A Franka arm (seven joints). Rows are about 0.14 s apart.
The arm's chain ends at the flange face. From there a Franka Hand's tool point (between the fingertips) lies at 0.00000 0.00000 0.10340 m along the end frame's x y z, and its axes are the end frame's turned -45 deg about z.
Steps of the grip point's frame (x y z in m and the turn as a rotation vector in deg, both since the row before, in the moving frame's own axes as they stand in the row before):
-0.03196, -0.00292, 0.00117, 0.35, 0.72, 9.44
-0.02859, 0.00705, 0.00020, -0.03, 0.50, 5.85
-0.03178, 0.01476, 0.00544, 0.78, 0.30, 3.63
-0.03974, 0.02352, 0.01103, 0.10, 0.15, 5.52
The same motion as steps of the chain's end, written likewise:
-0.02525, 0.02185, 0.00118, 0.76, 0.26, 9.44
-0.01594, 0.02577, 0.00020, 0.33, 0.37, 5.85
-0.01147, 0.03431, 0.00545, 0.76, -0.34, 3.63
-0.01155, 0.04505, 0.01103, 0.18, 0.04, 5.52

